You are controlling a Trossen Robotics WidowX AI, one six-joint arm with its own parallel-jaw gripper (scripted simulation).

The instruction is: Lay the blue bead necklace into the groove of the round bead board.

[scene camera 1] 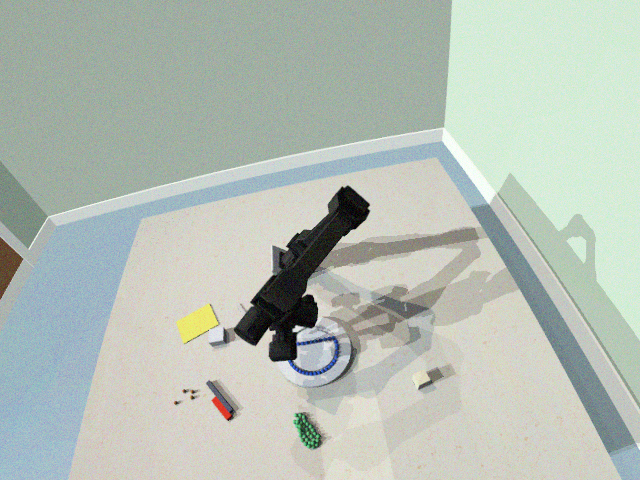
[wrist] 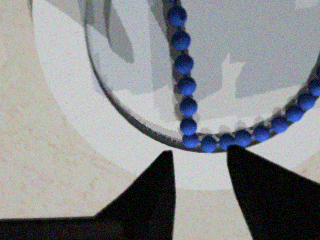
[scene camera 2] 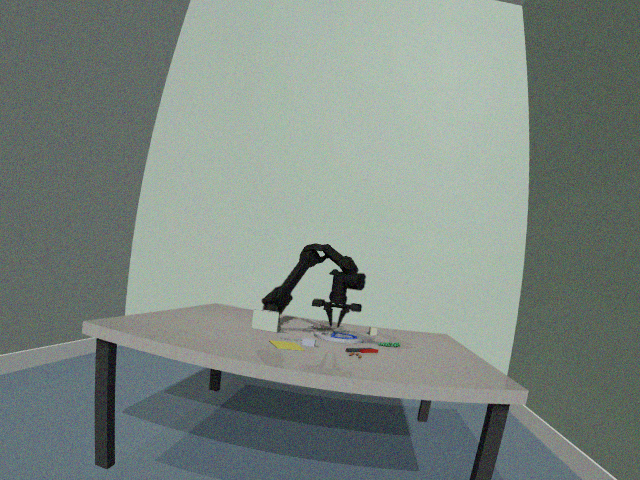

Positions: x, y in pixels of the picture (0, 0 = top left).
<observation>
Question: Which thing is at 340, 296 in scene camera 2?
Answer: The gripper.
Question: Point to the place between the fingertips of the gripper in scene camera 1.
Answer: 290, 339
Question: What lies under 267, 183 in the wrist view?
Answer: The gripper.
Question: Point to a round bead board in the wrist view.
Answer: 246, 67
</observation>
